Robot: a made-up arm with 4 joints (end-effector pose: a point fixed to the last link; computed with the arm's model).
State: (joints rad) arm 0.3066 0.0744 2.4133 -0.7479
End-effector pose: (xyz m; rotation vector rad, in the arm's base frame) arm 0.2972 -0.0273 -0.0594 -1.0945 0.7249 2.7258
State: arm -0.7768 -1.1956 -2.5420 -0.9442
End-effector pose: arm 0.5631 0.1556 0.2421 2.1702 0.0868 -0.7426
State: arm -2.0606 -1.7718 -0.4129 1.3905
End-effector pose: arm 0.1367 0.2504 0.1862 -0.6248 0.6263 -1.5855
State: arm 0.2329 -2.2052 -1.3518 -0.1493
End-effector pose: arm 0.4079 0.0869 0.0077 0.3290 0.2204 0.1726
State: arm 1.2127 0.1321 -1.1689 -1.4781
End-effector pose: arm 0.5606 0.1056 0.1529 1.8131 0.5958 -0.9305
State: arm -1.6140 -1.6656 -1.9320 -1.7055
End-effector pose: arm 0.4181 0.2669 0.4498 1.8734 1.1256 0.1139
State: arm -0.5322 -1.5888 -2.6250 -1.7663
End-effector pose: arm 0.6077 0.0412 0.2129 1.8754 0.3020 -1.4035
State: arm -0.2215 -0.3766 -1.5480 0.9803
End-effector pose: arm 0.3901 0.3047 0.2402 2.0616 -1.6001 0.7563
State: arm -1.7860 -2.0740 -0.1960 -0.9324
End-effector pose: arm 0.1078 0.2305 0.1784 0.5260 0.5400 1.7125
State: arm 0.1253 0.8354 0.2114 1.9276
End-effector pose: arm 0.1552 0.2578 0.3024 -0.2385 1.4047 -0.4940
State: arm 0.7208 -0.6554 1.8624 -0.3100
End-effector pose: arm 0.1494 -0.0992 0.1663 -0.5090 -2.1390 -2.0684
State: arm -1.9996 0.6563 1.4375 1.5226
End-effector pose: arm 0.0062 0.1589 0.2271 1.4885 0.4252 0.4309
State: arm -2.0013 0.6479 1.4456 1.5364
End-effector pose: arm 0.0058 0.1609 0.2274 1.4984 0.4084 0.4338
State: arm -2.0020 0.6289 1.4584 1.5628
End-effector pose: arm 0.0056 0.1656 0.2274 1.5118 0.3737 0.4361
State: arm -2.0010 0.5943 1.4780 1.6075
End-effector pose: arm 0.0059 0.1742 0.2269 1.5286 0.3122 0.4376
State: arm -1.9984 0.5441 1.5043 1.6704
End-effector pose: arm 0.0070 0.1868 0.2255 1.5453 0.2227 0.4391
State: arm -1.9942 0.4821 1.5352 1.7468
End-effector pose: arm 0.0096 0.2027 0.2227 1.5563 0.1108 0.4413
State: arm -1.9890 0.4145 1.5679 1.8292
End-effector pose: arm 0.0139 0.2201 0.2186 1.5574 -0.0126 0.4449
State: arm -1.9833 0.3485 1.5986 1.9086
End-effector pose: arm 0.0198 0.2370 0.2135 1.5473 -0.1332 0.4498
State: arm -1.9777 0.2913 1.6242 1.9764
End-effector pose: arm 0.0262 0.2515 0.2082 1.5295 -0.2368 0.4551
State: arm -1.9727 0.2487 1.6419 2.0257
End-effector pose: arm 0.0318 0.2620 0.2036 1.5101 -0.3122 0.4592
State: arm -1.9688 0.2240 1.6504 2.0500
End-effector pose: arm 0.0356 0.2679 0.2006 1.4953 -0.3514 0.4588
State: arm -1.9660 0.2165 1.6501 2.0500
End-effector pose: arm 0.0371 0.2695 0.1996 1.4880 -0.3559 0.4532
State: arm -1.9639 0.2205 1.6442 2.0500
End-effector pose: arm 0.0363 0.2682 0.1991 1.4842 -0.3499 0.4566
